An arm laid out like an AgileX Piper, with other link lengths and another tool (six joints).
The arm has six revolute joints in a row. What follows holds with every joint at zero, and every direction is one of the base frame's. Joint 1 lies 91.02 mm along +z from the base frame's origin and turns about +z. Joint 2 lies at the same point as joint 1 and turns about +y. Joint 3 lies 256.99 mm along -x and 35.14 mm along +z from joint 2 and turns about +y. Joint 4 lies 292.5 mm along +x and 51.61 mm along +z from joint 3 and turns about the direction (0.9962, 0, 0.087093). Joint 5 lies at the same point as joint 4 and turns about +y. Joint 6 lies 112.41 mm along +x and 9.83 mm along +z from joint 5 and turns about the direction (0.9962, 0, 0.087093). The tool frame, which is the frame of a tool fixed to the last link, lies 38.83 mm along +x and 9 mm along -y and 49.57 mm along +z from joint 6; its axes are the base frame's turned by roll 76.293, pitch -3.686 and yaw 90.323 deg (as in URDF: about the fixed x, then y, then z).
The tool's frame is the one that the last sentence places.
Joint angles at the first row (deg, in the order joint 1, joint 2, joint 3, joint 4, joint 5, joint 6):
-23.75 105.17 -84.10 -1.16 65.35 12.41
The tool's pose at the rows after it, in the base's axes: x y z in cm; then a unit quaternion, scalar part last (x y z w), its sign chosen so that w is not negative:
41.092, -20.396, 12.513, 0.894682, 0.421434, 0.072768, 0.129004
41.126, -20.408, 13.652, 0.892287, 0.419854, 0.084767, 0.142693
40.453, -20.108, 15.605, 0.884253, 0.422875, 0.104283, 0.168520
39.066, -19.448, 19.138, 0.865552, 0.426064, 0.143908, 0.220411
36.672, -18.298, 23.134, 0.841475, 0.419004, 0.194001, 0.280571
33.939, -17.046, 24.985, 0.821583, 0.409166, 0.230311, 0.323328
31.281, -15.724, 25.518, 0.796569, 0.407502, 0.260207, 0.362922
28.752, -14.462, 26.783, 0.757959, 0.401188, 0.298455, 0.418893
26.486, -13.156, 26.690, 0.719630, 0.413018, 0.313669, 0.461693
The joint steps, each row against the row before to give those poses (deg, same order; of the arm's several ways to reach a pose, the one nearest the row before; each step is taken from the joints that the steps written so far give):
0.00 0.10 -0.11 0.00 0.27 0.00
0.00 -1.48 0.24 0.00 -0.86 0.00
0.00 -4.28 2.71 -0.26 -2.19 -0.67
0.00 -8.06 5.19 -0.39 -4.80 -1.22
0.00 -10.53 6.91 0.01 -5.78 -0.64
0.00 -9.48 7.94 -0.01 -5.38 -0.07
0.00 -9.06 8.84 0.00 -6.04 -1.18
0.00 -9.49 8.02 -0.33 -7.37 -1.32
0.00 -8.32 7.68 -0.50 -5.25 -3.26

